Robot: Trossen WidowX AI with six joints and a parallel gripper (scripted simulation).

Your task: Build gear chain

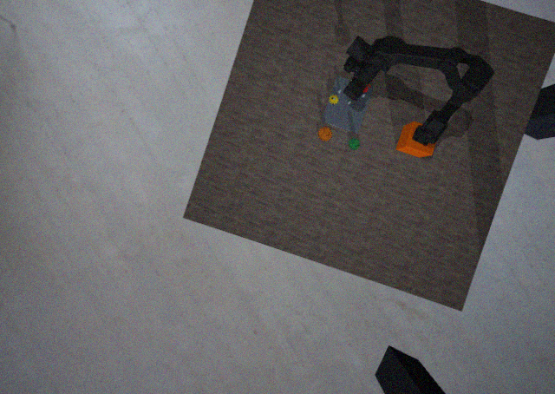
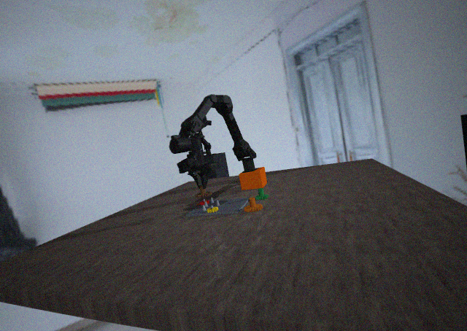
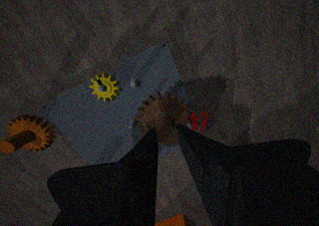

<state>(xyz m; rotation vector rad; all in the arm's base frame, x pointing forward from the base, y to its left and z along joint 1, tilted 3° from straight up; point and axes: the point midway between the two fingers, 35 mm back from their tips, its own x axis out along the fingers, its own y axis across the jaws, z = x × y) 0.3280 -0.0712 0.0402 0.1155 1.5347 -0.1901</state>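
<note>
The red gear is 7 cm below my gripper tip, 4 cm behind it and 3 cm to the right of it. Also, from my gripper tip: yellow gear 7 cm to the left, 7 cm below, 6 cm ahead; brown gear 1 cm below; orange gear 22 cm to the left, 7 cm below, 2 cm ahead.
</note>
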